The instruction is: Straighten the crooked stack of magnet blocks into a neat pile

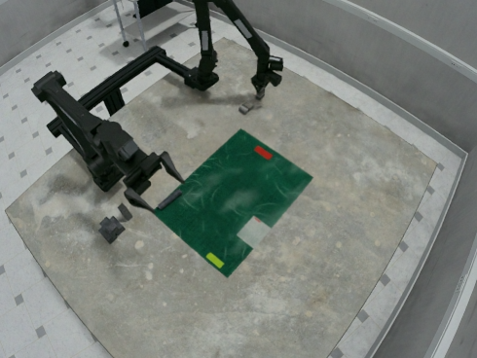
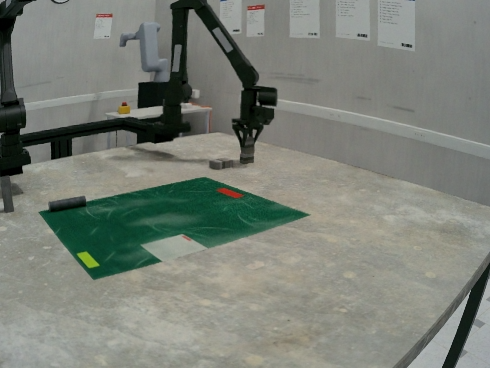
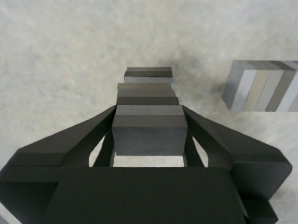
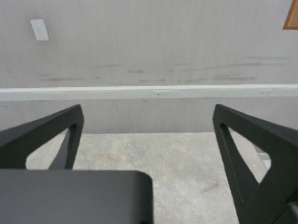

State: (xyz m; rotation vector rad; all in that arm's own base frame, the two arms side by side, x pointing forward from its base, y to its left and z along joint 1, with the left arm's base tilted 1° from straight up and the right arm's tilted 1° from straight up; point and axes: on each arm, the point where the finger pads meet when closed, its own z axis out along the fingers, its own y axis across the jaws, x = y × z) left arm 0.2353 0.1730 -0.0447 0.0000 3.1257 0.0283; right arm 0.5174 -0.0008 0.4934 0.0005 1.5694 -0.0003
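My left hand is 20 mm below the magnet block. Also, from my left hand: dark cylinder (740 mm to the right, 50 mm below); green mat (220 mm ahead, 560 mm to the right, 70 mm below).
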